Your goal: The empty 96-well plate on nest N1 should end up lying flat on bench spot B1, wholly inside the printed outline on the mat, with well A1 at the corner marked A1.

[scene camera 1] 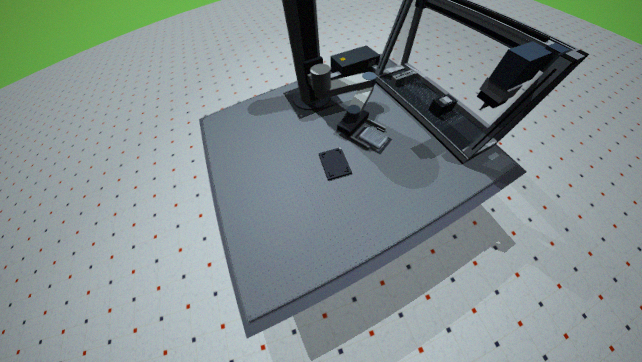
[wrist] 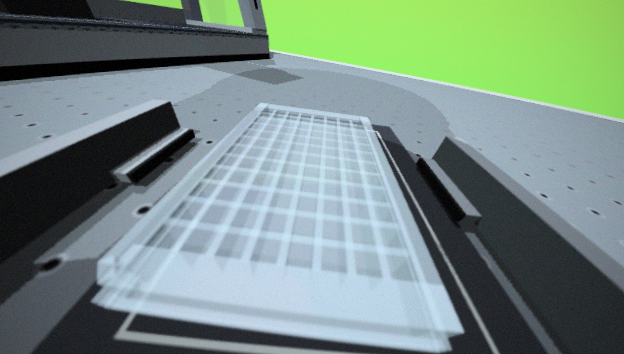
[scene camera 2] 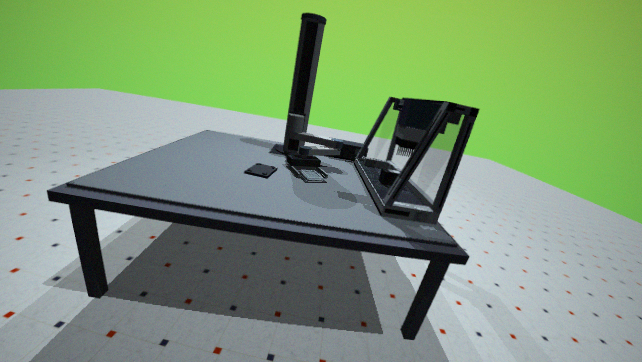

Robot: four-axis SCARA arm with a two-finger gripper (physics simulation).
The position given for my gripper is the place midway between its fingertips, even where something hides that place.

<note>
My gripper (wrist: 308, 134) carries nothing. Also in view: a clear well plate (wrist: 294, 224).
</note>
